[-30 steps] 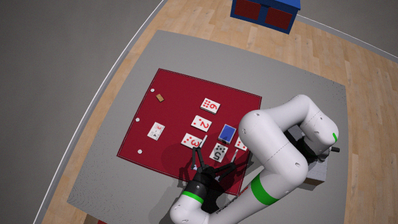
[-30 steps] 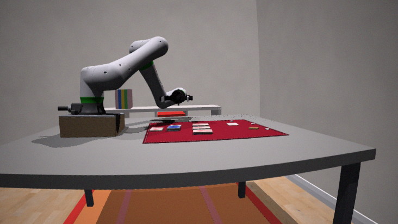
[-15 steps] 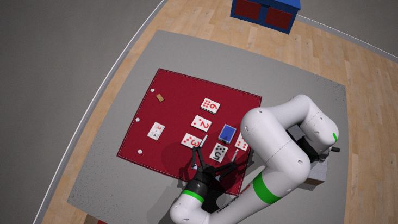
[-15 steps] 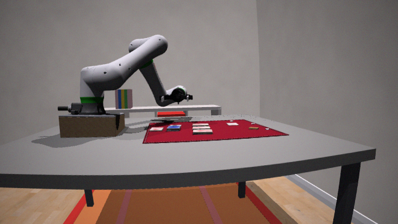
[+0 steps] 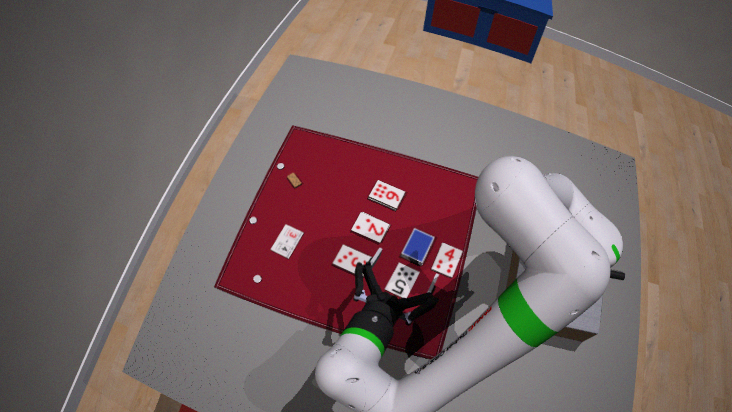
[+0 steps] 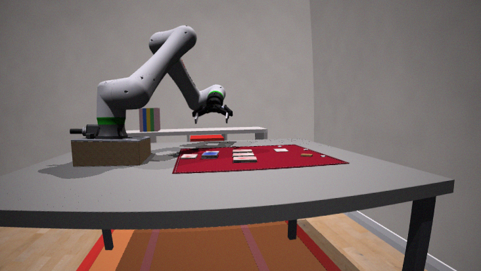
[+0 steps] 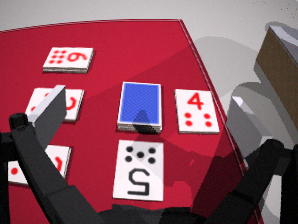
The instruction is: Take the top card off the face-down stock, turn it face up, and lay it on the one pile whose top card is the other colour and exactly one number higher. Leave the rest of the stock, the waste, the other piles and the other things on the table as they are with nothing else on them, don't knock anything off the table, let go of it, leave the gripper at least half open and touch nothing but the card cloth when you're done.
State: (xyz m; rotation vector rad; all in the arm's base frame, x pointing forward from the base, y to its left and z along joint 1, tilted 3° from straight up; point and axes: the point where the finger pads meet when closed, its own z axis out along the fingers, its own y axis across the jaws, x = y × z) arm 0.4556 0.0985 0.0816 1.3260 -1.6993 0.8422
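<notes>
Right now the black 5 card is 20 mm to the right of my hand and 150 mm below it. Round my hand: red card cloth (150 mm ahead, 140 mm to the right, 170 mm below); then brown block (370 mm ahead, 250 mm to the right, 150 mm below).
</notes>
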